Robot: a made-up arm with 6 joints. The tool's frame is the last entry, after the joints.
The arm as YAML. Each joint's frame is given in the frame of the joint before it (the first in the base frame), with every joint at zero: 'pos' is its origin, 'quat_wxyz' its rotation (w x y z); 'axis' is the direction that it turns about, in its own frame. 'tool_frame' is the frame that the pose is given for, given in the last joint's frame.
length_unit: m
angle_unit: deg
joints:
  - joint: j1
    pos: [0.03, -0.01, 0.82]
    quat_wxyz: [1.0, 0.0, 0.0, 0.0]
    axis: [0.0, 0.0, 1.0]
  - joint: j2
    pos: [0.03, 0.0, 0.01]
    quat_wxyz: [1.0, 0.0, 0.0, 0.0]
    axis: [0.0, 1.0, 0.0]
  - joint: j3
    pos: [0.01, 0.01, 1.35]
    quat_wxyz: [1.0, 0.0, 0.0, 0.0]
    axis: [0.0, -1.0, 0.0]
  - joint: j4
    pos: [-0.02, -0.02, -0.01]
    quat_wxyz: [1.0, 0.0, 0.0, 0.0]
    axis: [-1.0, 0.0, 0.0]
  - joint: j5
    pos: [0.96, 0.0, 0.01]
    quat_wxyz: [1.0, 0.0, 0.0, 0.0]
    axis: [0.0, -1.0, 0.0]
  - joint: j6
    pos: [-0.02, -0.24, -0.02]
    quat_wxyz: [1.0, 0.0, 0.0, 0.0]
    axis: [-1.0, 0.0, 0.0]
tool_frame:
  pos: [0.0, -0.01, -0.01]
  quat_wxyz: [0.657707, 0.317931, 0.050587, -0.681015]
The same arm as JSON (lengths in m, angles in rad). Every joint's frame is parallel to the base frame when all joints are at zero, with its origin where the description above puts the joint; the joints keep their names.
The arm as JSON. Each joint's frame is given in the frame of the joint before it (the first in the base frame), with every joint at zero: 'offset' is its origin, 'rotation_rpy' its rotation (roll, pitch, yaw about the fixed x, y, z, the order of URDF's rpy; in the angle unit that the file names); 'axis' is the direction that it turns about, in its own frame. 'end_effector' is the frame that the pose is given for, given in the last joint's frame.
{"length_unit": "m", "angle_unit": "rad", "chain": [
  {"id": "j1", "offset": [0.03, -0.01, 0.82], "rotation_rpy": [0.0, 0.0, 0.0], "axis": [0.0, 0.0, 1.0]},
  {"id": "j2", "offset": [0.03, 0.0, 0.01], "rotation_rpy": [0.0, 0.0, 0.0], "axis": [0.0, 1.0, 0.0]},
  {"id": "j3", "offset": [0.01, 0.01, 1.35], "rotation_rpy": [0.0, 0.0, 0.0], "axis": [0.0, -1.0, 0.0]},
  {"id": "j4", "offset": [-0.02, -0.02, -0.01], "rotation_rpy": [0.0, 0.0, 0.0], "axis": [-1.0, 0.0, 0.0]},
  {"id": "j5", "offset": [0.96, 0.0, 0.01], "rotation_rpy": [0.0, 0.0, 0.0], "axis": [0.0, -1.0, 0.0]},
  {"id": "j6", "offset": [-0.02, -0.24, -0.02], "rotation_rpy": [0.0, 0.0, 0.0], "axis": [-1.0, 0.0, 0.0]}
], "end_effector": {"offset": [0.0, -0.01, -0.01], "rotation_rpy": [0.415, 0.5231, -1.493]}}

